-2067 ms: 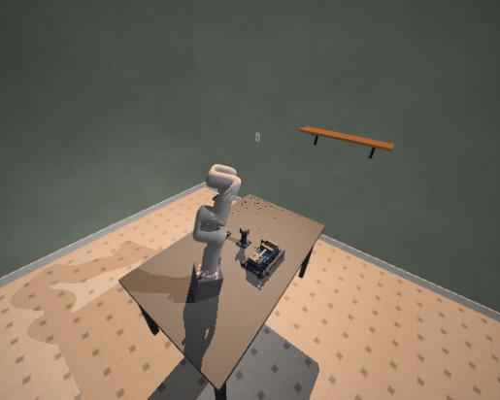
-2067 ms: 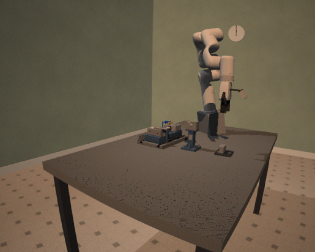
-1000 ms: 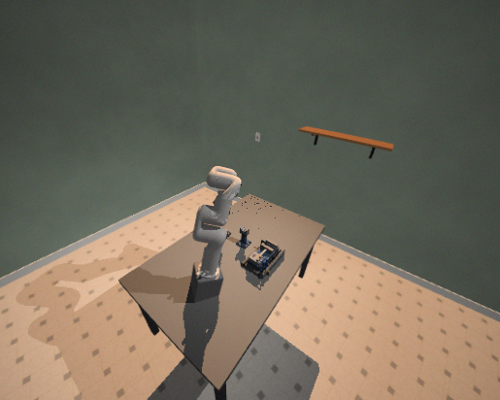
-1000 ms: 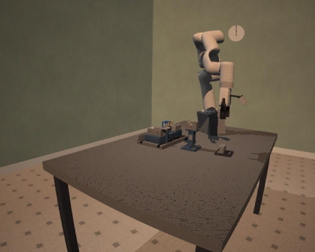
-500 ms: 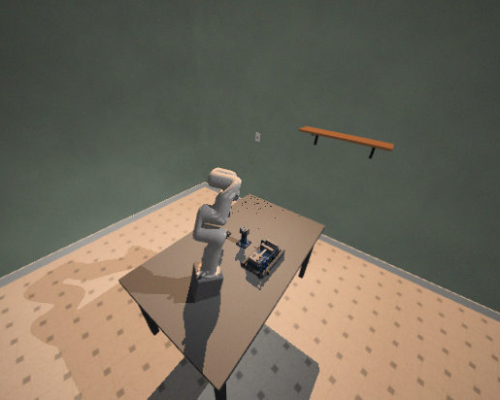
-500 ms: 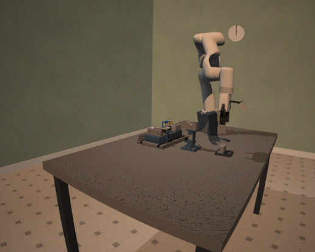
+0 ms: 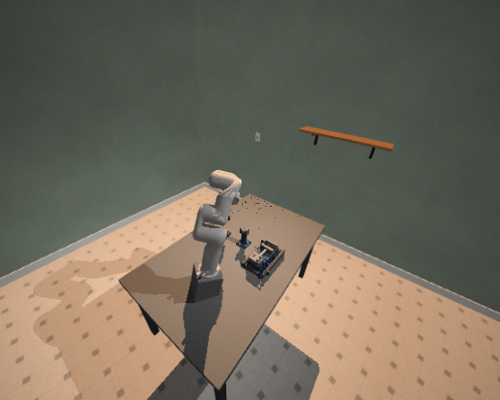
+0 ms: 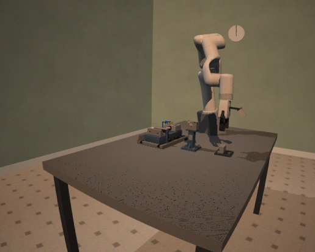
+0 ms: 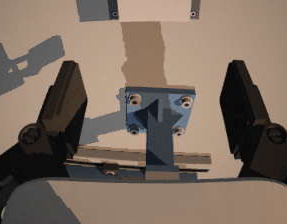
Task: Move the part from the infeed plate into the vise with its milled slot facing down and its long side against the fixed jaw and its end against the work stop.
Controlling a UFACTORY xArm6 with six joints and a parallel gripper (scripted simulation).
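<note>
Now: the part 10 mm to the right of my hand and 120 mm below it. The rest, counted from my hand: air cylinder rod: 80 mm behind, 390 mm to the right, 70 mm below; work stop: 10 mm ahead, 360 mm to the right, 60 mm below; vise base rail: 80 mm behind, 480 mm to the right, 110 mm below.
</note>
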